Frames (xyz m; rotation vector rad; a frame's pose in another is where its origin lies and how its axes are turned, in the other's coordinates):
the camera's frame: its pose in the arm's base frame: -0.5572 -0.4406 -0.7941 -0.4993 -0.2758 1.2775
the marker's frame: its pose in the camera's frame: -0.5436 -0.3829 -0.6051 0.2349 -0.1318 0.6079
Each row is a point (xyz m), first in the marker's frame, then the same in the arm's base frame.
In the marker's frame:
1: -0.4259 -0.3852 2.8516
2: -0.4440 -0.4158 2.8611
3: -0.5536 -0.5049 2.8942
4: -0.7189 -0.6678 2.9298
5: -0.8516 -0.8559 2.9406
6: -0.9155 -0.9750 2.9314
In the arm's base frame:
1: -0.3187 -1.1579 1.8182
2: -0.2872 -1.1629 1.8366
3: -0.1783 -1.2300 1.9052
4: 0.0154 -1.3222 2.0005
5: 0.2276 -1.3775 2.0713
6: 0.3594 -1.3952 2.0972

